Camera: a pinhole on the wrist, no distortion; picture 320 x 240 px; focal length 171.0 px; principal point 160.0 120.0 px. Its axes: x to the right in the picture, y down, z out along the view. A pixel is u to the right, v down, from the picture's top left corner.
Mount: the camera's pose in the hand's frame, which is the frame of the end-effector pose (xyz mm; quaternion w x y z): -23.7 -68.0 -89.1 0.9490 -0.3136 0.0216 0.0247
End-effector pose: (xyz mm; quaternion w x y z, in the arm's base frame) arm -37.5 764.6 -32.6 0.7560 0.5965 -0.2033 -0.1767
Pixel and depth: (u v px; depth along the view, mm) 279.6 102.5 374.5
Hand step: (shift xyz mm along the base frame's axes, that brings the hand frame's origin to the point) 102.9 -279.2 199.0
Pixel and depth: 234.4 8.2 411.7
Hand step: -48.0 -424.6 66.4
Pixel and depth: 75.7 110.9 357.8
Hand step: -272.5 -57.4 147.7
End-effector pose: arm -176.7 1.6 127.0 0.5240 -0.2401 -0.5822 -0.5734
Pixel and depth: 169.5 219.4 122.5
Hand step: 72.2 -10.8 3.0
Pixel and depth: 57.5 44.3 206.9
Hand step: -20.0 166.0 -101.6
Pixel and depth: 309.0 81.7 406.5
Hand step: -107.1 163.9 409.2
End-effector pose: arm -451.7 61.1 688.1 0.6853 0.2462 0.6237 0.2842
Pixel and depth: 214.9 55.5 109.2
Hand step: 24.8 -13.0 -33.8
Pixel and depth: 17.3 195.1 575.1
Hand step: 179.6 -15.3 704.2
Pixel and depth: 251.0 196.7 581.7
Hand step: 180.2 559.0 162.4
